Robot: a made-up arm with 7 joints.
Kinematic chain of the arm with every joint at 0, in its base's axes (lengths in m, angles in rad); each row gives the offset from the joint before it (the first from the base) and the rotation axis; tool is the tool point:
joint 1: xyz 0 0 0 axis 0 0.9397 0.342
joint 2: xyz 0 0 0 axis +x
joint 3: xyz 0 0 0 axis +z
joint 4: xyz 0.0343 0 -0.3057 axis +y
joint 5: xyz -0.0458 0 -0.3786 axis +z
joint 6: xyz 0 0 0 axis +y
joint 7: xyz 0 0 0 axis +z
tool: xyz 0 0 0
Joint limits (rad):
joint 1: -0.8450..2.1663
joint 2: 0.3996..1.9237
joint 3: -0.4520..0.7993
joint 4: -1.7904..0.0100
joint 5: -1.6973..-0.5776
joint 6: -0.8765..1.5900
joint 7: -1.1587..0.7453
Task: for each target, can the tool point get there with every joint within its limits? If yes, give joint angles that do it. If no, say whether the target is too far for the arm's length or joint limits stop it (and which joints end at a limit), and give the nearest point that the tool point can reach.
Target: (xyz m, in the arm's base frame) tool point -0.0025 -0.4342 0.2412
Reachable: no: joint limits stop it (at a limit: joint 1, joint 2, joint 3, joint 4) | nearest point 0.4540 -0.1893 0.0319 | short by 0.559 m
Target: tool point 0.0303 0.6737 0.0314
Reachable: yes | joints 0.9692 1.5867 0.6063 -0.6362 -1.5081 0.7628 -0.8386
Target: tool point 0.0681 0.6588 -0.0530
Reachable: yes | joints 0.6260 1.3779 0.6159 -0.7705 -0.8930 -0.2100 -0.3420
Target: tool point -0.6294 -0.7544 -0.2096
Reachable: no: too far | nearest point -0.5640 -0.1252 -0.0942 | short by 0.643 m
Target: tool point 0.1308 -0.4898 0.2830
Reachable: no: joint limits stop it (at a limit: joint 1, joint 2, joint 3, joint 4) | nearest point 0.4540 -0.1893 0.0319 | short by 0.508 m
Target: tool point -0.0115 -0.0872 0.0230
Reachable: no: joint limits stop it (at a limit: joint 1, joint 2, joint 3, joint 4) | nearest point 0.4540 -0.1893 0.0319 | short by 0.477 m
